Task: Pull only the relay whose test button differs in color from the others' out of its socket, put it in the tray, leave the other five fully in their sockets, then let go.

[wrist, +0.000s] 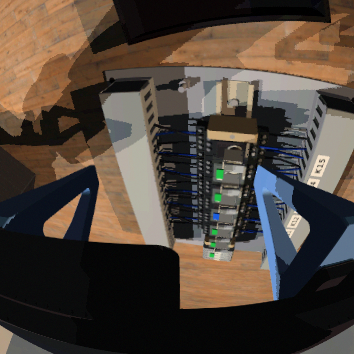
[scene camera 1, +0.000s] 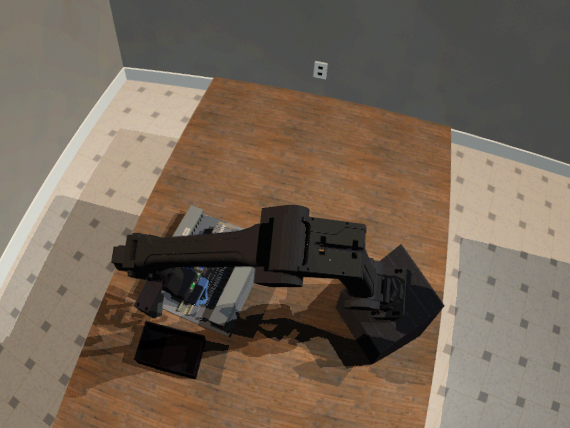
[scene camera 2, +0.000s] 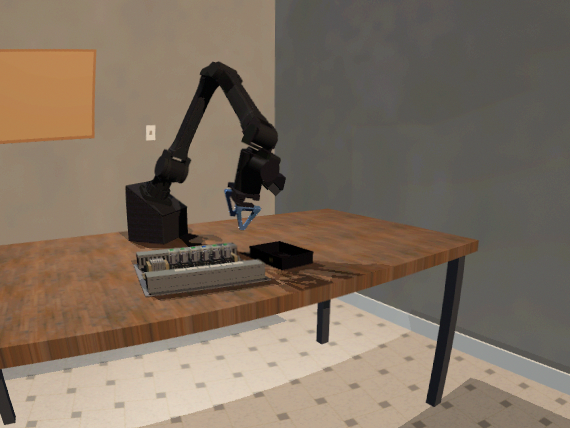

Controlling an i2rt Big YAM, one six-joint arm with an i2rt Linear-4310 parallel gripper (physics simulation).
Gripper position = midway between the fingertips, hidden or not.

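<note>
The wrist view shows the gripper (wrist: 175,173), a tan end block (wrist: 244,129) and a grey panel (wrist: 281,101). Scene camera 2 shows the gripper (scene camera 2: 237,222).
</note>
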